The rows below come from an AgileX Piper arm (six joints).
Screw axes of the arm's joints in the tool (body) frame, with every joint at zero. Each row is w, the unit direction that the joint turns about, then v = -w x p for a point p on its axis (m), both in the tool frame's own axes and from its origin. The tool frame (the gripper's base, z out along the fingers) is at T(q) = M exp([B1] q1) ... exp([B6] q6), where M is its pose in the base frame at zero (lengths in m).
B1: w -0.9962 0 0.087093 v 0.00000 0.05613 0.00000
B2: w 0 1 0 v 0.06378 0.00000 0.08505
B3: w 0 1 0 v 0.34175 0.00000 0.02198
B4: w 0 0 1 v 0.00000 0.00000 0.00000
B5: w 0 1 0 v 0.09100 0.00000 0.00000
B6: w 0 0 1 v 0.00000 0.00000 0.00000
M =
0.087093 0 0.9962 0.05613
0 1 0 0.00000
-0.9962 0 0.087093 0.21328
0 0 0 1
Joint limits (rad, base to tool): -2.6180..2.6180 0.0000..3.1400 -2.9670..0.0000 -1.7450..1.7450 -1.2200..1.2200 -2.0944..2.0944
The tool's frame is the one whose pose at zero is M.
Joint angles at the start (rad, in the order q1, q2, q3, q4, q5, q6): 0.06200 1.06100 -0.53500 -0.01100 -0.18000 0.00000
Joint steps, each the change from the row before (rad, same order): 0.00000 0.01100 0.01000 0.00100 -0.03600 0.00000; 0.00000 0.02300 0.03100 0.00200 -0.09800 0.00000; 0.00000 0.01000 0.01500 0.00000 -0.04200 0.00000; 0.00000 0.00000 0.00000 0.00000 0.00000 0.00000
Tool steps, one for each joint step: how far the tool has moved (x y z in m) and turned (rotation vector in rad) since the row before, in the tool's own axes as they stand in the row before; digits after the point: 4 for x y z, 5 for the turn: 0.0021 0.0000 0.0020 -0.00002 -0.01500 0.00102; 0.0057 0.0001 0.0032 0.00005 -0.04400 0.00206; 0.0031 0.0001 0.0009 -0.00019 -0.01700 0.00007; 0.0000 0.0000 0.0000 0.00000 0.00000 0.00000
